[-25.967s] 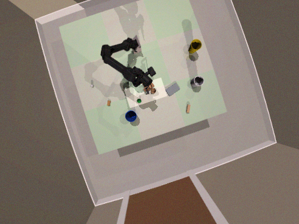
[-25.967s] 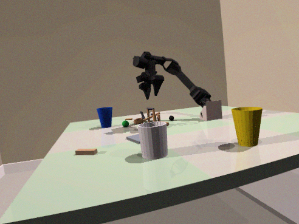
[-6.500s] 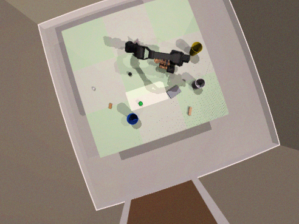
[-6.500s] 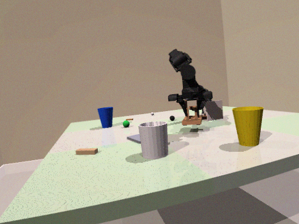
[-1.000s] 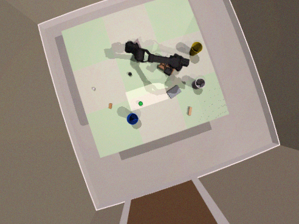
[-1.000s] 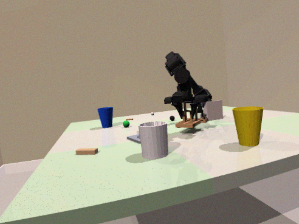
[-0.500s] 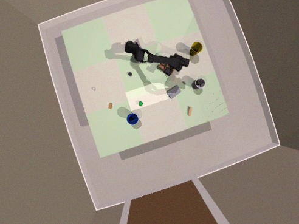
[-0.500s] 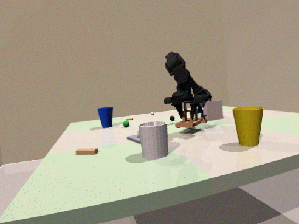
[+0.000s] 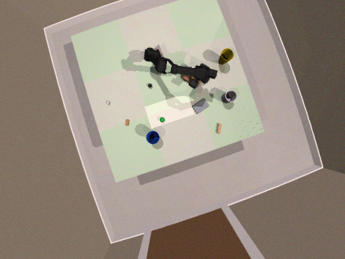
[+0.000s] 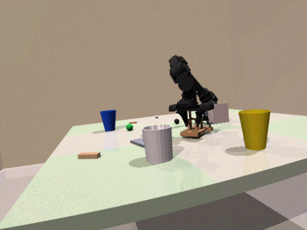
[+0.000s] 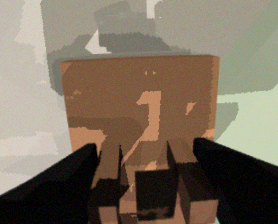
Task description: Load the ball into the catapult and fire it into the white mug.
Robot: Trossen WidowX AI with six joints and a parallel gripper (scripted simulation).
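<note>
Now: gripper tip 10 cm past the black ball, 36 cm to the left of it and 3 cm above it. From my gripper tip the other things lie so: yellow cup 7 cm behind, 27 cm to the left, 1 cm below; then flat grey plate 21 cm ahead, 4 cm to the right, 4 cm below; then brown wooden catapult 7 cm behind, 3 cm to the right, 2 cm above.
</note>
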